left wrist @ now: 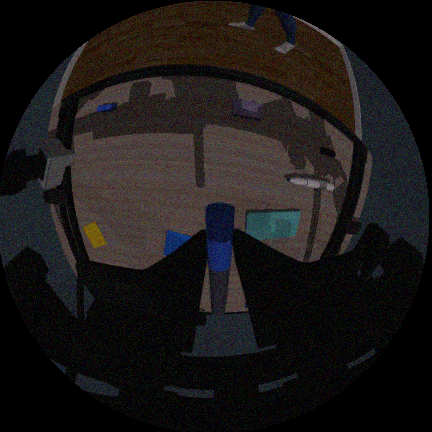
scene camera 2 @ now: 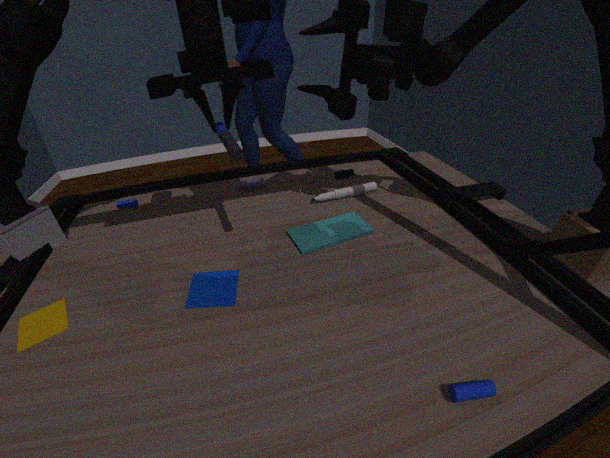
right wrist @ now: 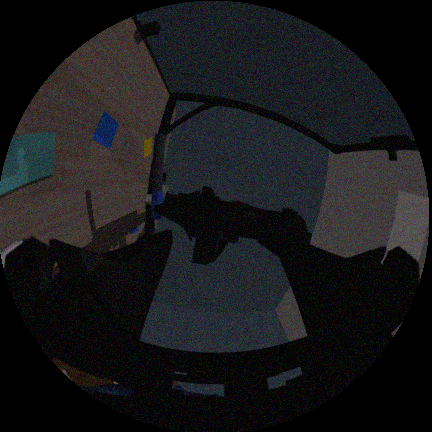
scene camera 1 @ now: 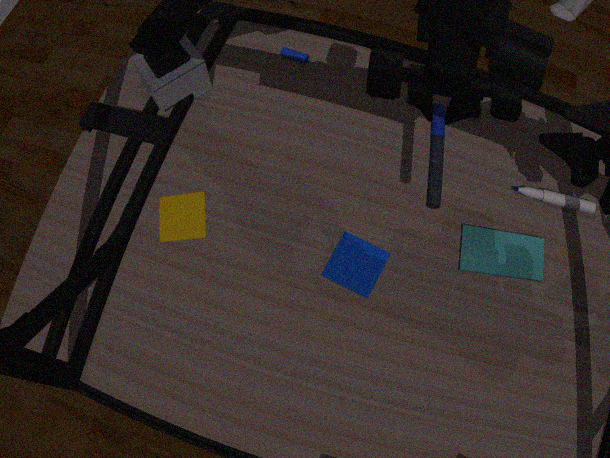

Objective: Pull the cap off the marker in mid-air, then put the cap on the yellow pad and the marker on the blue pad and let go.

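Places are measured from the left arm's base along level axes (x right, y ahead, z up), in centimetres.
Where they show: left gripper, fingertip midpoint: (left wrist: 219, 234) (scene camera 2: 221, 130) (right wrist: 155, 205) (scene camera 1: 438, 120); right gripper, fingertip midpoint: (scene camera 2: 298, 61) (right wrist: 225, 237) (scene camera 1: 550, 125); left arm's base, link origin: (left wrist: 40, 164) (scene camera 2: 15, 214) (scene camera 1: 166, 58); right arm's base, link origin: (scene camera 2: 604, 223).
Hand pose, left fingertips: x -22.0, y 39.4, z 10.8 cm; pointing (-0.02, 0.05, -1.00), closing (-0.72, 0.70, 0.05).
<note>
Each offset is from my left fingertips to the top centre of the thing.
A marker with a dark grey body @(dx +3.4, dy +3.6, dz +0.9 cm) (scene camera 1: 435, 172) (scene camera 2: 232, 145) (left wrist: 219, 292) hangs in the air, its blue cap @(dx +0.2, dy +0.2, dz +1.1 cm) (scene camera 1: 438, 124) (scene camera 2: 221, 128) (left wrist: 220, 255) on its upper end. My left gripper (scene camera 1: 439, 107) (scene camera 2: 220, 125) (left wrist: 219, 234) is shut on the cap, and the body points down. My right gripper (scene camera 2: 300, 60) is open and empty, in the air to the right of the marker in scene camera 2, with a gap between them. The yellow pad @(dx +33.0, dy -16.1, dz -19.5 cm) (scene camera 1: 182, 217) (scene camera 2: 42, 325) (right wrist: 148, 147) and blue pad @(dx +15.6, dy +5.1, dz -19.5 cm) (scene camera 1: 355, 265) (scene camera 2: 212, 289) (right wrist: 106, 131) lie flat and bare on the table.
A teal slab @(dx -4.6, dy +17.7, dz -18.8 cm) (scene camera 1: 520, 262) (scene camera 2: 305, 242) lies beyond the blue pad. A white pen @(dx -19.3, dy +16.4, dz -17.4 cm) (scene camera 1: 545, 196) (scene camera 2: 340, 193) lies near it. Blue cylinders (scene camera 1: 294, 54) (scene camera 2: 472, 390) and a purple block @(dx -16.8, dy -6.3, dz -18.1 cm) (left wrist: 247, 109) lie near table edges. A black frame (scene camera 1: 117, 240) borders the table.
</note>
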